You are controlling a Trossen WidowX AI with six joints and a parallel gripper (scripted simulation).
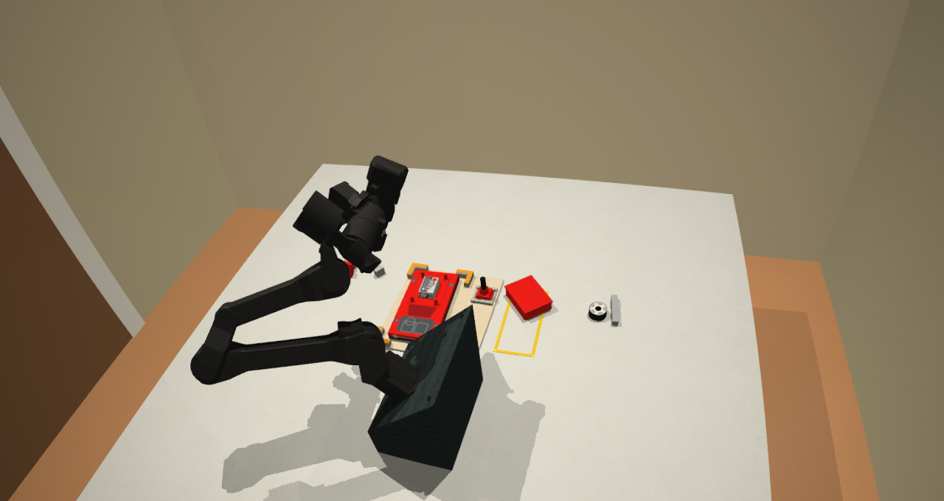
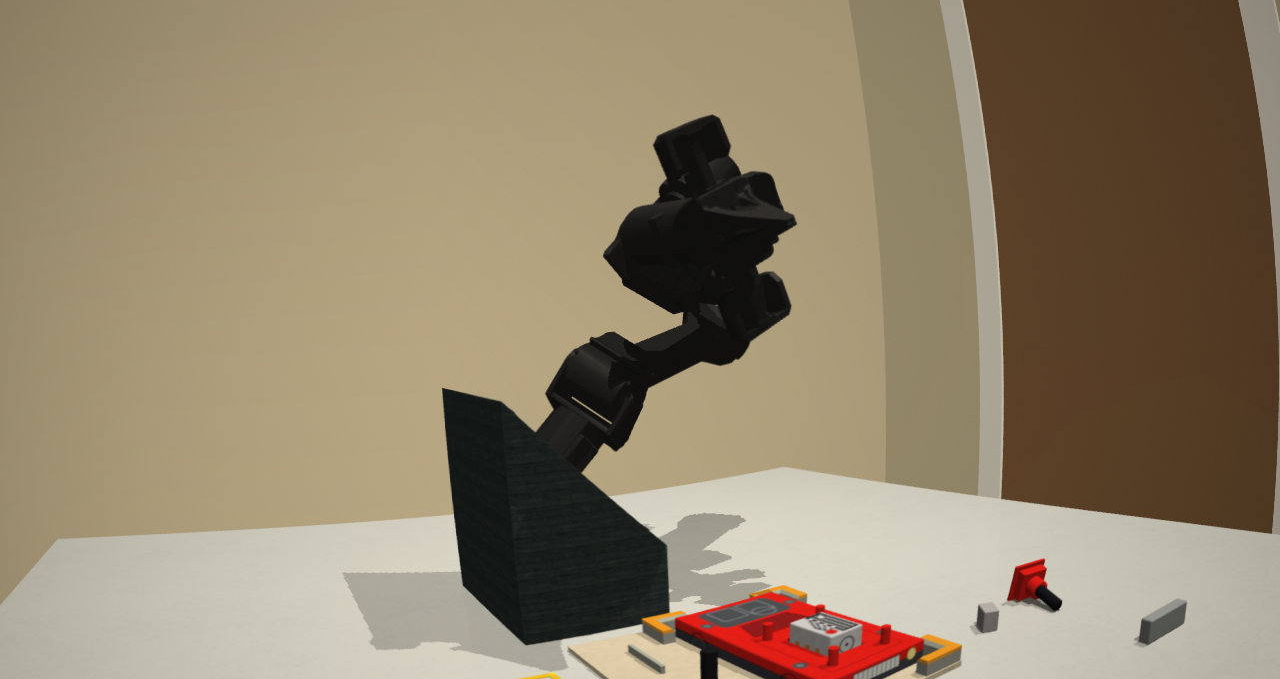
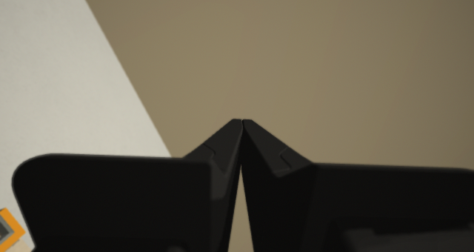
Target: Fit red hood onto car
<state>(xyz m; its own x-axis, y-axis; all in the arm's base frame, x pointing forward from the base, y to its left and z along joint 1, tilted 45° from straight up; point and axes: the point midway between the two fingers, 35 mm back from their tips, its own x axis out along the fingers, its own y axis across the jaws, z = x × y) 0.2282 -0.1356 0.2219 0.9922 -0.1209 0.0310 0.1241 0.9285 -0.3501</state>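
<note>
Now: the red hood 4 cm ahead of my gripper tip, 24 cm to the right of it and 34 cm below it. From my gripper tip the other things lie so: black wheel: 39 cm to the right, 34 cm below; then grey engine block: 4 cm ahead, 1 cm to the right, 33 cm below.
</note>
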